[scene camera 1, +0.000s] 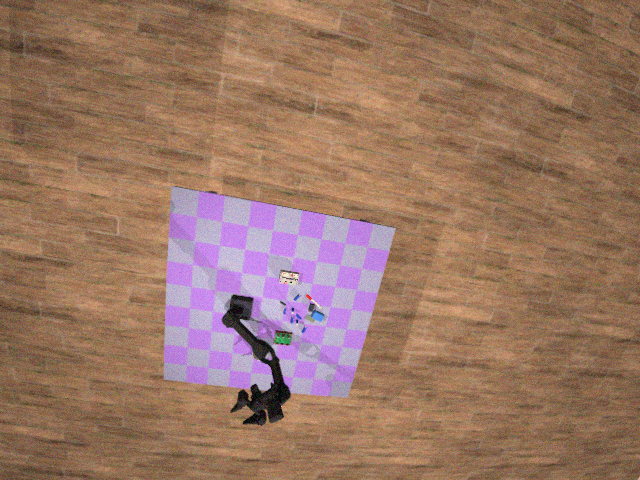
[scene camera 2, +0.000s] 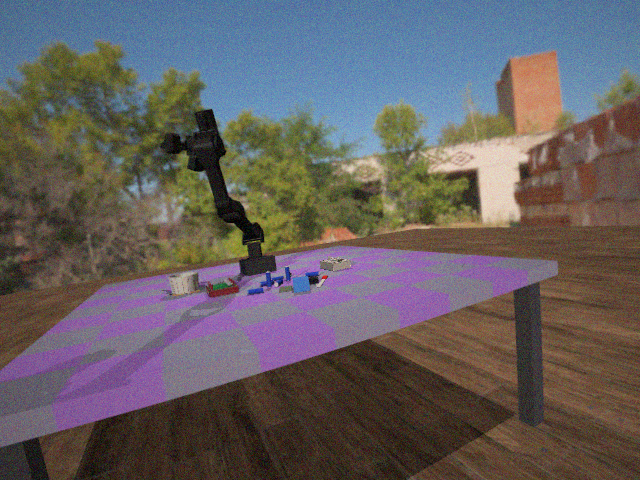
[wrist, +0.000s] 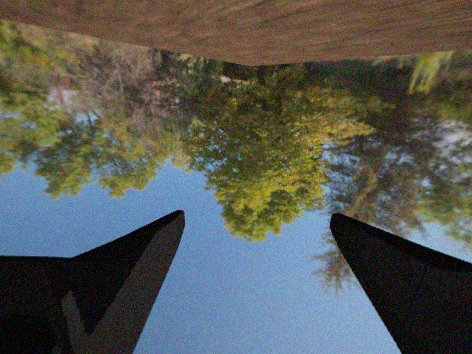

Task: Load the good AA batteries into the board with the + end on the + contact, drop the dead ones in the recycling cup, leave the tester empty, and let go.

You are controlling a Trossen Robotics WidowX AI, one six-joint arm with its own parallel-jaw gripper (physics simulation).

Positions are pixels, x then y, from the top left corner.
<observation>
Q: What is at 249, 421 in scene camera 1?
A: The gripper.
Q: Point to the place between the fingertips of the gripper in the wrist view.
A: At 257, 218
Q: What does the gripper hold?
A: Nothing.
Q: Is the gripper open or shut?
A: Open.
</observation>
